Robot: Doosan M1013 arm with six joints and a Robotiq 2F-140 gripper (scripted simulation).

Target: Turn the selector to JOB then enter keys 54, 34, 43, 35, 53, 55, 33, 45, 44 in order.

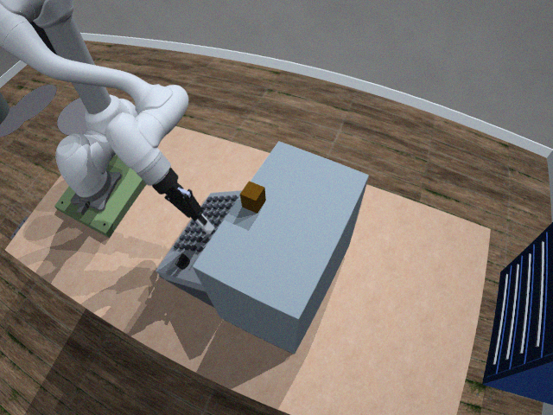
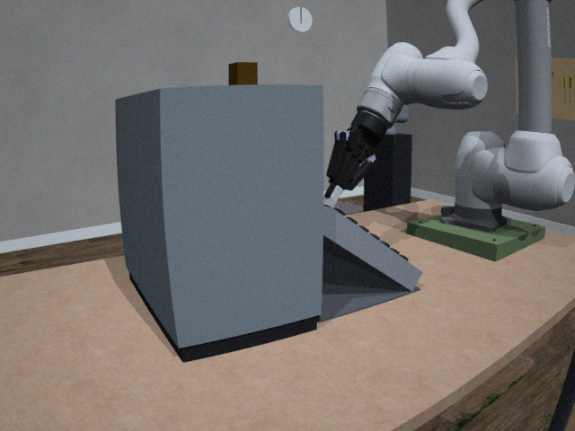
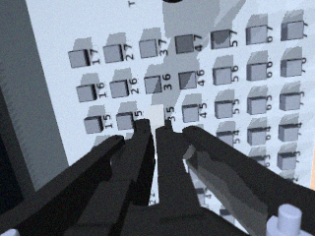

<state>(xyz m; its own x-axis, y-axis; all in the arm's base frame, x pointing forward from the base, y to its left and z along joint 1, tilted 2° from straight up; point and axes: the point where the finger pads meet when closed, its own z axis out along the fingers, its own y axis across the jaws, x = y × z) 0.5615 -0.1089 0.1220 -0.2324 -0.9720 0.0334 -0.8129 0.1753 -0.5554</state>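
Right now my hand is 7 cm to the right of the key, 5 cm above it and 1 cm short of it. The rest, counted from my hand: black selector knob 13 cm to the right, 4 cm below, 4 cm behind.
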